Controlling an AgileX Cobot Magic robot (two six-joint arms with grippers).
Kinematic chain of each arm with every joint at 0, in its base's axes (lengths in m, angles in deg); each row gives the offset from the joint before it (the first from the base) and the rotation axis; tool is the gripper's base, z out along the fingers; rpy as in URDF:
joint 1: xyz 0 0 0.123 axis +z
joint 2: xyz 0 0 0 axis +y
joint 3: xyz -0.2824 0 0.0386 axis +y
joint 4: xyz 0.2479 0 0.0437 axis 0.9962 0 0.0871
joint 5: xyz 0 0 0 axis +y
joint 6: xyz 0.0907 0 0.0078 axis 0.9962 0 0.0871
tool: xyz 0 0 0 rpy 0 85 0
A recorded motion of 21 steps. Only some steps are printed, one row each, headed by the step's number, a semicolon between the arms.
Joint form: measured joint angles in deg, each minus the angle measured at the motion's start. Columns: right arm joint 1, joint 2, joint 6, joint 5, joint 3, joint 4; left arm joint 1, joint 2, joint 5, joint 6, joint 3, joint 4.
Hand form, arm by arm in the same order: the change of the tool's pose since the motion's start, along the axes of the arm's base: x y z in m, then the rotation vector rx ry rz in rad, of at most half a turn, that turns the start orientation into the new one. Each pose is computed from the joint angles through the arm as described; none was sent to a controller.
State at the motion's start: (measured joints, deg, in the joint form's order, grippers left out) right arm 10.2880 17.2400 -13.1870 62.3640 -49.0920 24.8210; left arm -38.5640 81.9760 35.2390 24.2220 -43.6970 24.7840
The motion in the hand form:
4: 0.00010 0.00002 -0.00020 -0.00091 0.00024 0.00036; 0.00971 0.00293 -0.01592 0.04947 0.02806 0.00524
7: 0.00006 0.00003 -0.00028 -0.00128 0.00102 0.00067; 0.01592 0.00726 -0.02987 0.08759 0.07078 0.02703
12: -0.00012 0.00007 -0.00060 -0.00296 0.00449 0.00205; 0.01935 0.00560 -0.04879 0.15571 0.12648 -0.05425
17: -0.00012 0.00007 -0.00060 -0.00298 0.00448 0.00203; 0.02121 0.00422 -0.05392 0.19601 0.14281 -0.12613
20: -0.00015 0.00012 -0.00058 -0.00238 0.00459 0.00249; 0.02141 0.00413 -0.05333 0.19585 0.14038 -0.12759
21: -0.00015 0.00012 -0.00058 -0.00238 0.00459 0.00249; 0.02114 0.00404 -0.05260 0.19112 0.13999 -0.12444
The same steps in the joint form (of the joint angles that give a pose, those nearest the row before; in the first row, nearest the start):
4: 0.00 0.00 -0.06 0.00 0.04 0.00; 1.60 3.71 -0.78 0.00 0.00 1.78
7: 0.00 0.00 -0.06 0.05 0.04 0.00; 3.07 6.74 -0.56 0.08 0.00 2.09
12: 0.00 0.00 -0.06 0.29 0.04 0.00; 3.34 10.79 -1.08 5.48 0.00 1.68
17: 0.00 0.00 -0.06 0.29 0.04 0.00; 3.34 12.16 -1.02 10.03 -0.38 1.56
20: 0.00 0.00 -0.06 0.29 0.04 0.04; 3.34 12.09 -1.02 10.08 -0.43 1.62
21: 0.00 0.00 -0.06 0.29 0.04 0.04; 3.34 11.92 -1.02 10.08 -0.43 1.34

